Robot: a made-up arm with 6 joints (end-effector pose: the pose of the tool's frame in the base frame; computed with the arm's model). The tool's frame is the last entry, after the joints. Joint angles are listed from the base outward.
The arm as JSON. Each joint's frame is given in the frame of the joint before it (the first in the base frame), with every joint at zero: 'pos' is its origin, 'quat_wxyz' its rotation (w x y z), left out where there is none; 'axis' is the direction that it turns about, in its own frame. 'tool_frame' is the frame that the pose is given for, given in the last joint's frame.
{
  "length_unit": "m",
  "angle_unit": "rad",
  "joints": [
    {
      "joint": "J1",
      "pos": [
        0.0,
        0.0,
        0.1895
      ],
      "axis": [
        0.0,
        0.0,
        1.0
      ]
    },
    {
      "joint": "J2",
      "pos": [
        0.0,
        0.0,
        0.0
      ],
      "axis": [
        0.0,
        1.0,
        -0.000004
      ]
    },
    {
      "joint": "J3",
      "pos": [
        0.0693,
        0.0,
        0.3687
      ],
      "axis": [
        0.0,
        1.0,
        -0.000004
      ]
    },
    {
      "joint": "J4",
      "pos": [
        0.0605,
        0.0,
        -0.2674
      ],
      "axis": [
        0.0,
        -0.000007,
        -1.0
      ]
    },
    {
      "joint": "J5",
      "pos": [
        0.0,
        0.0,
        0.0
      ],
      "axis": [
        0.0,
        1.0,
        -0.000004
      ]
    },
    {
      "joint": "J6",
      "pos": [
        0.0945,
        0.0,
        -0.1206
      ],
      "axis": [
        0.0,
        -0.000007,
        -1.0
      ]
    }
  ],
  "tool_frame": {
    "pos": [
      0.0,
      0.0,
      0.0
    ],
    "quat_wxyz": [
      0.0,
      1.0,
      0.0,
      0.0
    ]
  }
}
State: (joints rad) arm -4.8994 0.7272 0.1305 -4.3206 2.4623 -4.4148
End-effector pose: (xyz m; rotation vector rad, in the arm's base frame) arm -0.0988 0.2198 0.1776 -0.4353 -1.2801 -1.3200
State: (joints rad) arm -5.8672 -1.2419 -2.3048 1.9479 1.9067 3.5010
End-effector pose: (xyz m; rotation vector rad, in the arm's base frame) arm -0.5632 -0.1014 0.6205 -2.0849 0.9830 1.2605
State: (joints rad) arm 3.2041 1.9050 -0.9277 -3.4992 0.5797 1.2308
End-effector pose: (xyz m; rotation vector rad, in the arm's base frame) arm -0.0046 0.0043 -0.2719 -2.7174 1.3248 -0.7158
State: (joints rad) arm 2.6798 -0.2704 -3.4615 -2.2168 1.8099 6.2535
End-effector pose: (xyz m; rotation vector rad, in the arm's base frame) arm 0.3503 -0.0499 0.7576 -2.3365 -0.1900 -1.0840
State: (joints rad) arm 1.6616 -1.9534 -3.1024 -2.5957 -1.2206 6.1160
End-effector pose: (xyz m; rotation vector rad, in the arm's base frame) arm -0.0212 -0.6010 0.1023 0.2142 -0.9338 1.3921
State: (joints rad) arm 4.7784 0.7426 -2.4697 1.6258 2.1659 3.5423
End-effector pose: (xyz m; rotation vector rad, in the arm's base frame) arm 0.1895 -0.5530 0.5256 1.0813 1.6698 1.8014
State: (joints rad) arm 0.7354 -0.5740 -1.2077 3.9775 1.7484 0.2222
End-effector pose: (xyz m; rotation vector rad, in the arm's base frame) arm 0.1845 0.0315 0.7557 0.9406 -0.1455 0.9014
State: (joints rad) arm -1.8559 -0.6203 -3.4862 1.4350 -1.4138 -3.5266
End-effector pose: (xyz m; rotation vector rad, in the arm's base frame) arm -0.0257 0.3840 0.5750 -0.8036 -1.3742 0.0591
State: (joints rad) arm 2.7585 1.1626 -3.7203 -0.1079 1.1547 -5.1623
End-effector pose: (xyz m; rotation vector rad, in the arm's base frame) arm -0.5510 0.2304 0.6020 -1.2237 -1.2572 0.4234
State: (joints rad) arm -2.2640 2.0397 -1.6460 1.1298 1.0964 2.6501
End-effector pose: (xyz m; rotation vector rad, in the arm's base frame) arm -0.0655 -0.1695 -0.4271 2.4021 0.0096 1.7964
